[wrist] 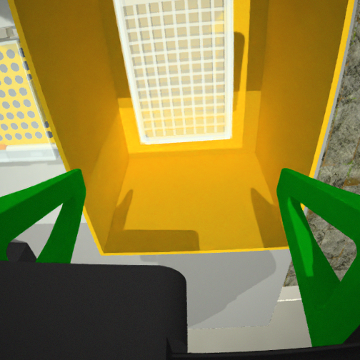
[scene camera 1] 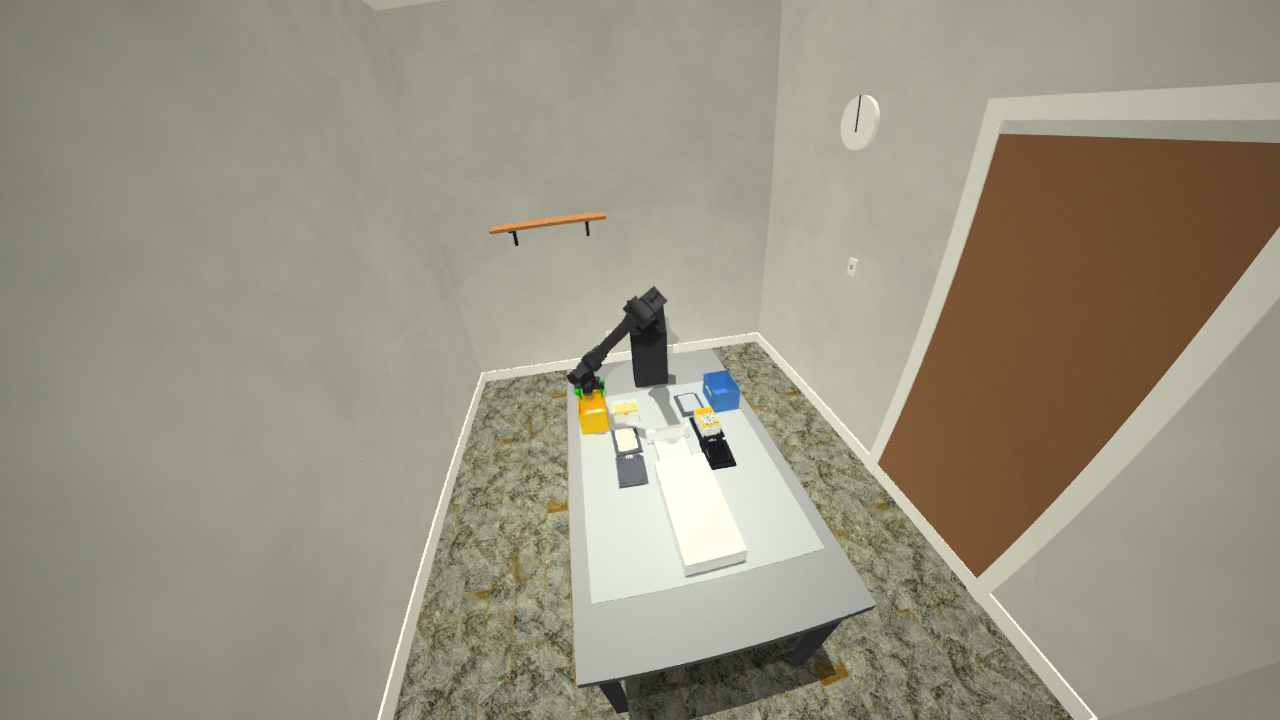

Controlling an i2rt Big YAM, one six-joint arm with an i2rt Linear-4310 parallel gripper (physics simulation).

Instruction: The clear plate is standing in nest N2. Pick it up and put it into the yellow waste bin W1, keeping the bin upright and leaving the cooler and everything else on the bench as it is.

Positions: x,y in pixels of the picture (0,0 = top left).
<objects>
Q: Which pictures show the blue bin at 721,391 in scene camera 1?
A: Scene camera 1 only.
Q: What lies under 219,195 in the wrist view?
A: A yellow waste bin.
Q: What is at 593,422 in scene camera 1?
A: A yellow waste bin.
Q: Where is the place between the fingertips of the gripper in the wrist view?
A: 181,179
</objects>
